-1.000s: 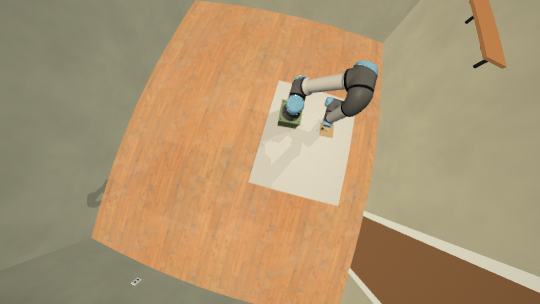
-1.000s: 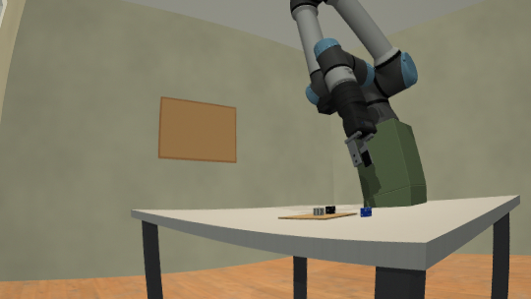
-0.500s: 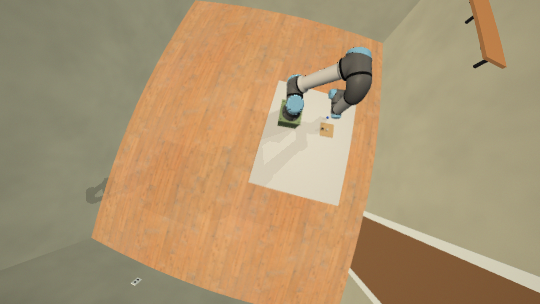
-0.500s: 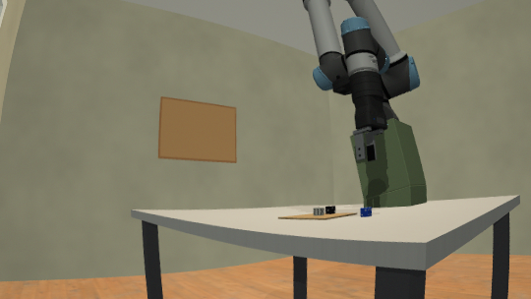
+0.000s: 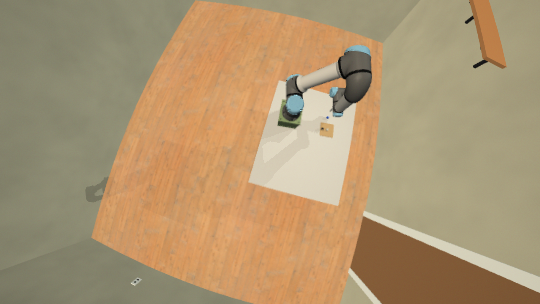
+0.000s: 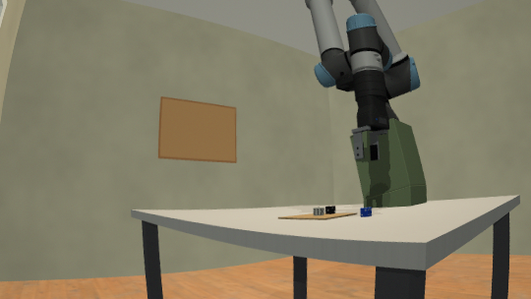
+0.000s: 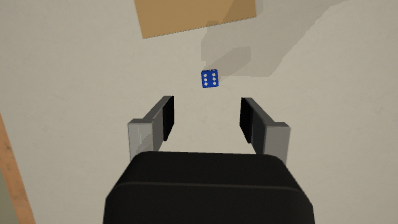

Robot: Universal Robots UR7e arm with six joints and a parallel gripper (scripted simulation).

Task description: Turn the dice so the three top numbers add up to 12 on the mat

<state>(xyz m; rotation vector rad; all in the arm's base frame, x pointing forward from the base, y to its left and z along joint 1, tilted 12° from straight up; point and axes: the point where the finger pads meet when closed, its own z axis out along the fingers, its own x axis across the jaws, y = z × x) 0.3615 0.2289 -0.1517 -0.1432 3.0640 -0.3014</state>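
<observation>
My gripper is now 130 mm above the blue die and 10 mm to the left of it. Also, from my hand: black die (150 mm to the right, 130 mm below, 10 mm behind); white die (140 mm to the right, 130 mm below, 40 mm ahead); tan mat (140 mm to the right, 140 mm below, 40 mm ahead).
</observation>
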